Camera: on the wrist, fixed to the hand. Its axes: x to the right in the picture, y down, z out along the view.
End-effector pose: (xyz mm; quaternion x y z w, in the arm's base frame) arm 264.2 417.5 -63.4 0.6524 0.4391 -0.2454 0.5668
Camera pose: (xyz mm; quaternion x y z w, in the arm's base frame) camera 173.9 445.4 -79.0 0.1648 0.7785 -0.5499 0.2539
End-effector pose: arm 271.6 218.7 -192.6 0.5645 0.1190 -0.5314 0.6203
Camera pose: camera 212.8 280.4 -236.3 0.3222 0.4920 -0.8027 0.0987
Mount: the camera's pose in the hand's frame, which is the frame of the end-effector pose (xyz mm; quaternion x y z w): -23.6 -84.2 -39.0 -0.0218 0.0115 -0.6849 0.7282
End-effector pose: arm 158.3 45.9 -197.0 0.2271 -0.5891 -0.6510 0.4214
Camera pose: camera 178.3 38.6 -290.3 -0.5672 0.2544 0.7729 0.1273
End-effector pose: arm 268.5 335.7 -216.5 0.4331 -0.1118 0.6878 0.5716
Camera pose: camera 323.9 371.8 -285.7 0.3716 0.2068 0.1119 0.8981
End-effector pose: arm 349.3 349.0 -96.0 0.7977 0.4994 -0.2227 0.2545
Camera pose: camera 267.1 388.7 -67.0 0.2359 0.9178 -0.3164 0.0444
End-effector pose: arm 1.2 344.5 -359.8 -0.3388 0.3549 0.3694 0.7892
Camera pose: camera 47.2 263.4 -337.9 -0.5112 0.0274 -0.2677 0.8162
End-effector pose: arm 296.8 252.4 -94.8 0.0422 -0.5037 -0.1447 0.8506
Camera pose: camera 302.9 176.0 -152.1 0.3588 -0.3250 -0.6985 0.5270
